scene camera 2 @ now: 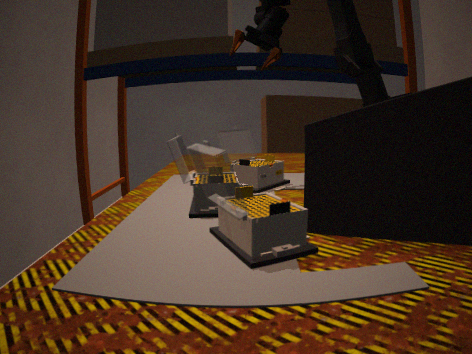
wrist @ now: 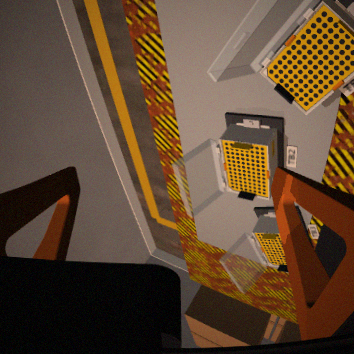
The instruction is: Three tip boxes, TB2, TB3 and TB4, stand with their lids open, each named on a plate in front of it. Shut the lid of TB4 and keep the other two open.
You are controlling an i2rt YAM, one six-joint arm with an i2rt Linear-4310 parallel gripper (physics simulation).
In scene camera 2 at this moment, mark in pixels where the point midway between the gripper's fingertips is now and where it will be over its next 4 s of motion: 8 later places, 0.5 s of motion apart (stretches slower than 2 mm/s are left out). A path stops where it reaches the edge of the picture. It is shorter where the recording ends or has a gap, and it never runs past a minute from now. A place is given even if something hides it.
My gripper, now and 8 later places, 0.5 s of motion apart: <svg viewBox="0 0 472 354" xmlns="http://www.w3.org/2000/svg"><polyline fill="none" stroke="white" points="245,62 244,59 241,52 242,47 246,62 251,76 243,94 242,95 247,105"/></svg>
